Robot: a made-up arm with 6 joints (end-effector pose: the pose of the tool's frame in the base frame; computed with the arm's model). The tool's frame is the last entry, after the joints. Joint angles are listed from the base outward.
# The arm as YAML. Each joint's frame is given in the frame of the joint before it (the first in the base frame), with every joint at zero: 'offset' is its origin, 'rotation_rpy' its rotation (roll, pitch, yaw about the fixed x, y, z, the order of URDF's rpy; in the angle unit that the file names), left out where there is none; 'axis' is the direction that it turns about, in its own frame. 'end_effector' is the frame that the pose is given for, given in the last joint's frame.
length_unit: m
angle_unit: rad
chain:
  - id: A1
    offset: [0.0, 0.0, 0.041]
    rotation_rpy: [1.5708, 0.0, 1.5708]
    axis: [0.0, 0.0, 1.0]
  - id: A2
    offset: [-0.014, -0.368, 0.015]
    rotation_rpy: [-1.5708, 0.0, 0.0]
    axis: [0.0, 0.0, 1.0]
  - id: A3
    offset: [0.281, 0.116, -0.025]
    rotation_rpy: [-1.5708, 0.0, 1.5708]
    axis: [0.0, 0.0, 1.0]
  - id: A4
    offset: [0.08, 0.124, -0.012]
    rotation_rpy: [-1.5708, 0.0, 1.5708]
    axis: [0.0, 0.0, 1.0]
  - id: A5
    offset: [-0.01, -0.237, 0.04]
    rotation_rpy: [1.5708, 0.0, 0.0]
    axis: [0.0, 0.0, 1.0]
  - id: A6
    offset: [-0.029, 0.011, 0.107]
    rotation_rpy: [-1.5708, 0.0, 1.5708]
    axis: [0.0, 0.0, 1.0]
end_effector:
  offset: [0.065, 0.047, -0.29]
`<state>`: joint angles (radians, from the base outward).
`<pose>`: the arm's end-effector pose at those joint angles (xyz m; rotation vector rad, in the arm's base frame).
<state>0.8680 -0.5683 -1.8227 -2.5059 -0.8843 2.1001</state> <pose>0.3549 0.3388 0.1978 0.0426 -1.7875 -1.8882</pose>
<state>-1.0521 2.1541 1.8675 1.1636 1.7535 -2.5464</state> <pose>-0.2196 0.0554 -0.1344 -0.7849 -2.6097 1.2734</pose>
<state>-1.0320 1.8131 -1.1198 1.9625 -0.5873 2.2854</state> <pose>-0.4120 -0.6356 0.4543 1.8514 0.9888 0.6445</pose>
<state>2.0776 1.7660 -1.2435 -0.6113 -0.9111 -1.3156</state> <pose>0.2092 0.3047 -0.0469 -0.1230 -0.5422 -0.3218</pose>
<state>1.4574 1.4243 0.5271 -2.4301 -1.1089 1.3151</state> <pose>-0.4796 0.3868 -0.3708 0.0186 -0.1579 0.3727</pose>
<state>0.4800 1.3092 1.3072 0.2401 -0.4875 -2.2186</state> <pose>0.1486 0.5090 -0.4350 1.2421 0.4816 -0.5938</pose>
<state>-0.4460 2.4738 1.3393 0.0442 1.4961 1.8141</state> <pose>-0.0854 -0.0435 -0.1902 -1.0982 2.7458 -1.0373</pose>
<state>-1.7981 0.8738 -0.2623 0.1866 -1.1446 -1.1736</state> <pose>-0.2299 -0.5743 0.5755 -2.7224 0.5860 -1.0941</pose>
